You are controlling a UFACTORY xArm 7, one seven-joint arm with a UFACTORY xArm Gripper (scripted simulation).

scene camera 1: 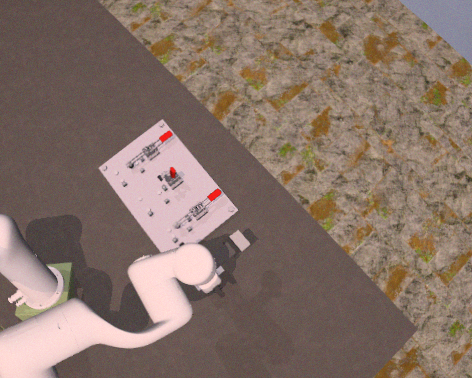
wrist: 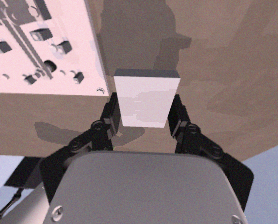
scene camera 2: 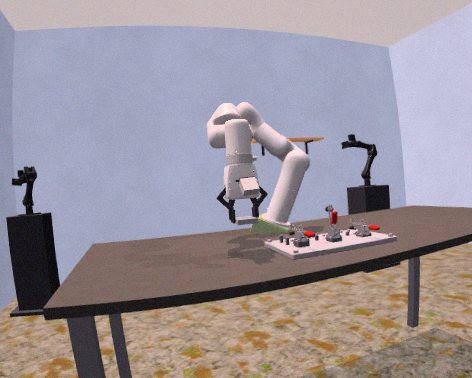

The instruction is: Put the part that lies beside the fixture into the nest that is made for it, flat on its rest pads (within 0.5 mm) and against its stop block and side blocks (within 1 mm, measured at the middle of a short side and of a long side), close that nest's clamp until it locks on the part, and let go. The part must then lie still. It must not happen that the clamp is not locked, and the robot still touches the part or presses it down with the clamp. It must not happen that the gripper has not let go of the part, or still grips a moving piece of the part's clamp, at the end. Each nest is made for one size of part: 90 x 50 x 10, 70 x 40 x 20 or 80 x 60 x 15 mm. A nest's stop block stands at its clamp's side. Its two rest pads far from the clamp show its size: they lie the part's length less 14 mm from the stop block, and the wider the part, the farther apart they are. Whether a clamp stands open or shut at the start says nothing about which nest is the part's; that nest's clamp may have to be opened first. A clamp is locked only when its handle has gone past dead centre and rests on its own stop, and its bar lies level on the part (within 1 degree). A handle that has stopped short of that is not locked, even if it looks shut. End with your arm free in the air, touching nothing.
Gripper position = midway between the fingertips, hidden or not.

In view: my gripper [scene camera 2: 244,221] and a pale grey block part [wrist: 145,96].
My gripper shows as well in the wrist view [wrist: 144,102].
